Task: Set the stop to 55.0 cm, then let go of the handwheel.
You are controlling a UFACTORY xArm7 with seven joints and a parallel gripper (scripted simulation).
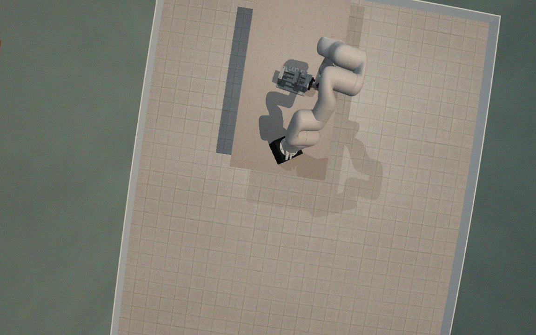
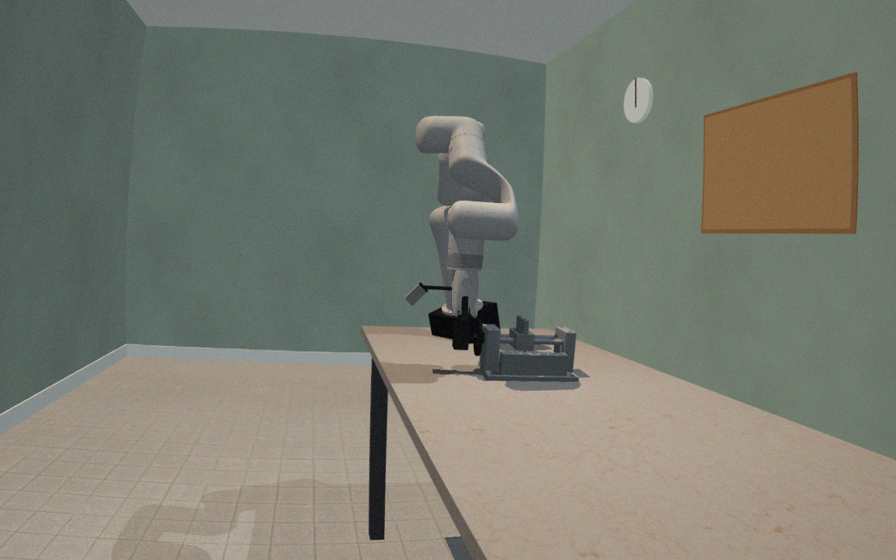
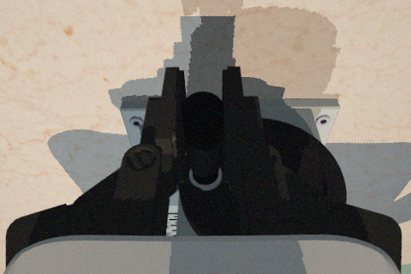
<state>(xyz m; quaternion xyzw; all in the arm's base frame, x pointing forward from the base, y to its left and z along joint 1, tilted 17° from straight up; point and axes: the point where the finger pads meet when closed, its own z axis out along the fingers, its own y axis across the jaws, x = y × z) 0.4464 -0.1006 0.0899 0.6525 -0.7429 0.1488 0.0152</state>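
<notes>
My hand is 10 mm short of the stop block, 140 mm to the right of it and 20 mm below it. Round my hand: crank handle 10 mm to the left; black handwheel 30 mm to the left.
</notes>
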